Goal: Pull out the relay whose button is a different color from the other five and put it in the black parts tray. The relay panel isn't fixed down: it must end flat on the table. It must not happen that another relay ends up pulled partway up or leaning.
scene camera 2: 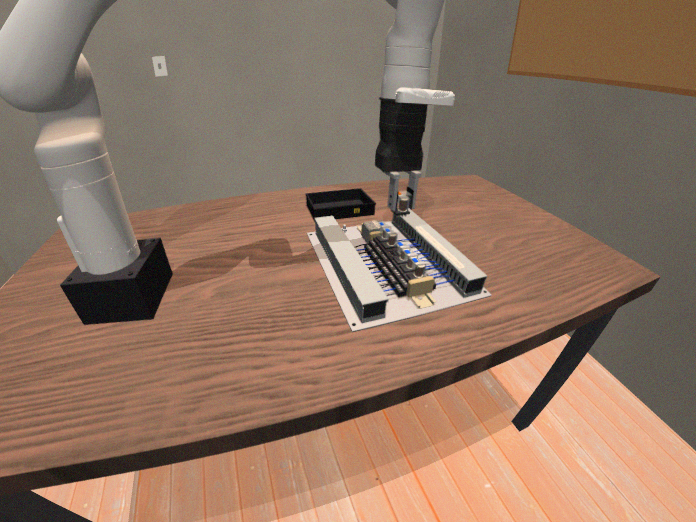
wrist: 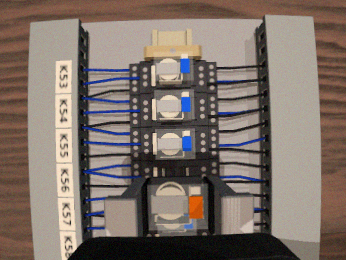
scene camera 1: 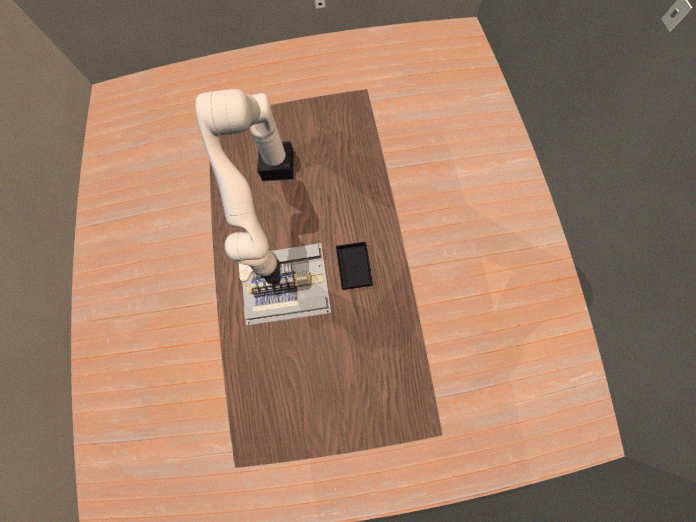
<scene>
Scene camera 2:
gripper: 400, 207
black parts tray: 356, 203
grey relay panel: 363, 302
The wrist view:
gripper: 177, 197
grey relay panel: 62, 140
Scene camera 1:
black parts tray: 354, 268
grey relay panel: 307, 261
</scene>
